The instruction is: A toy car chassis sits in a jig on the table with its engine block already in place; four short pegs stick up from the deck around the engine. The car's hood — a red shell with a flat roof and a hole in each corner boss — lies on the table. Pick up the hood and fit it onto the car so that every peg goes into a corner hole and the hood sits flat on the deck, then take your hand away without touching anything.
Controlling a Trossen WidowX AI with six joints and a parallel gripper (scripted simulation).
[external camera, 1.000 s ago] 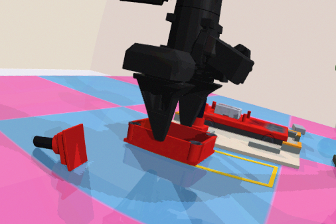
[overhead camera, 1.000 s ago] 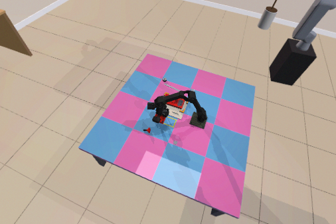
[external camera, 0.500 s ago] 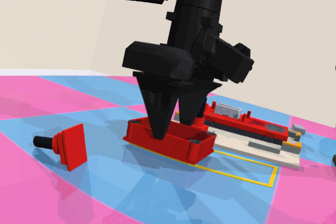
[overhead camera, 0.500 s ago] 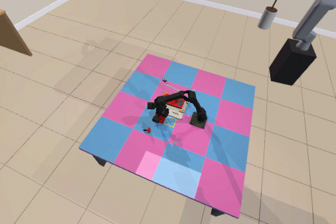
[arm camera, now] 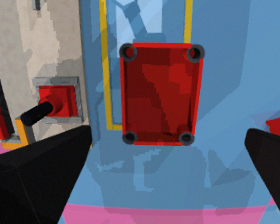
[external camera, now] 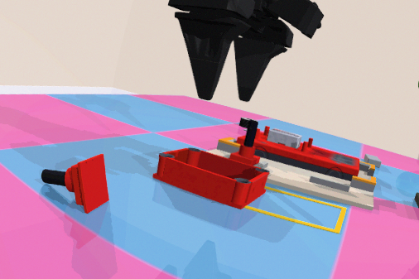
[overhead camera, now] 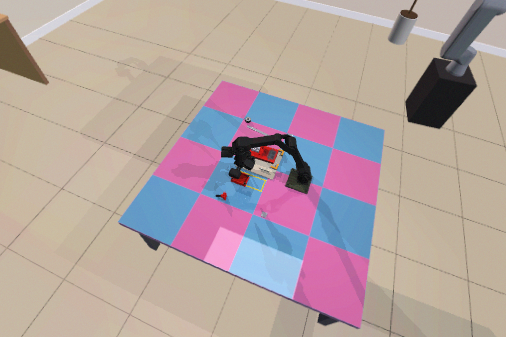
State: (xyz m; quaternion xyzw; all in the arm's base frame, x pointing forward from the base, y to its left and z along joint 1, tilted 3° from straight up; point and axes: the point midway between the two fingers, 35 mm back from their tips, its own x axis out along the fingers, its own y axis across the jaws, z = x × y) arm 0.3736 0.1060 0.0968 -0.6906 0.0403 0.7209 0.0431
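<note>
The red hood is 8 cm below my gripper tip. From my gripper tip the other things lie so: grey jig: 8 cm behind, 20 cm to the right, 8 cm below; then grey engine block: 4 cm behind, 22 cm to the right, 6 cm below.
</note>
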